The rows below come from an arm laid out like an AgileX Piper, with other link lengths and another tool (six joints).
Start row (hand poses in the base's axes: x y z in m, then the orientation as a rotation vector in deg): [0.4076 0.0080 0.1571 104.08 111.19 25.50]
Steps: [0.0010 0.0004 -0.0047 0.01 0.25 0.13]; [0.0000 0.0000 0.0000 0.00 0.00 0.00]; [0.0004 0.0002 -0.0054 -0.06 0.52 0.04]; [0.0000 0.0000 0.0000 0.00 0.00 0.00]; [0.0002 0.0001 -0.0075 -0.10 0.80 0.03]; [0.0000 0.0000 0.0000 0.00 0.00 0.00]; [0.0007 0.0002 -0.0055 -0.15 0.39 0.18]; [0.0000 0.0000 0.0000 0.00 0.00 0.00]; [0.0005 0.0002 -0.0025 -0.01 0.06 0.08]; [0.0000 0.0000 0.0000 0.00 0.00 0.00]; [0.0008 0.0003 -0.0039 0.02 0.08 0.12]
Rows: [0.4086 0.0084 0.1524 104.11 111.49 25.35]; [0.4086 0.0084 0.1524 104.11 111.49 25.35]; [0.4090 0.0086 0.1470 104.33 111.87 24.87]; [0.4090 0.0086 0.1470 104.33 111.87 24.87]; [0.4092 0.0087 0.1395 104.69 112.42 24.11]; [0.4092 0.0087 0.1395 104.69 112.42 24.11]; [0.4099 0.0089 0.1340 104.65 112.84 23.68]; [0.4099 0.0089 0.1340 104.65 112.84 23.68]; [0.4104 0.0091 0.1315 104.60 112.96 23.64]; [0.4104 0.0091 0.1315 104.60 112.96 23.64]; [0.4112 0.0094 0.1276 104.55 113.13 23.63]
